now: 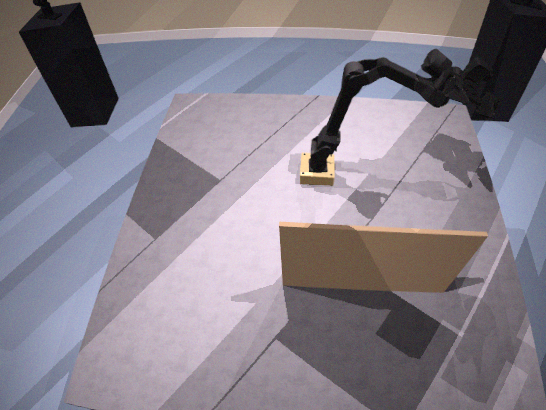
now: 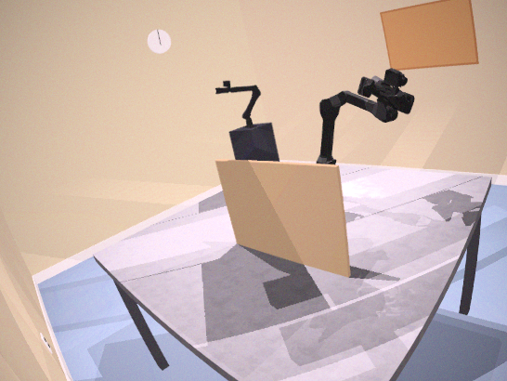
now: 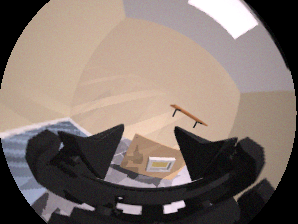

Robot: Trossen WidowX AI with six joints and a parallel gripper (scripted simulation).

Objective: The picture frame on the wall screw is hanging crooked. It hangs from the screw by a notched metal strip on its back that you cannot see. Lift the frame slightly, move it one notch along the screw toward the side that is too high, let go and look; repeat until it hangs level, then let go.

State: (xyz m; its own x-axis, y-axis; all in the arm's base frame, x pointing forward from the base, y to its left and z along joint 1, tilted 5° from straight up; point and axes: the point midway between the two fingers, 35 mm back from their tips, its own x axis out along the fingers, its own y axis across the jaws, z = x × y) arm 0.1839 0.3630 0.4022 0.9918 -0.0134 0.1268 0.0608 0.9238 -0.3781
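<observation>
My gripper tip is 23 cm short of the picture frame, 26 cm to the left of it and 28 cm above it. The rest, counted from my gripper tip: tan wall panel 24 cm ahead, 25 cm to the right, 30 cm below.
</observation>
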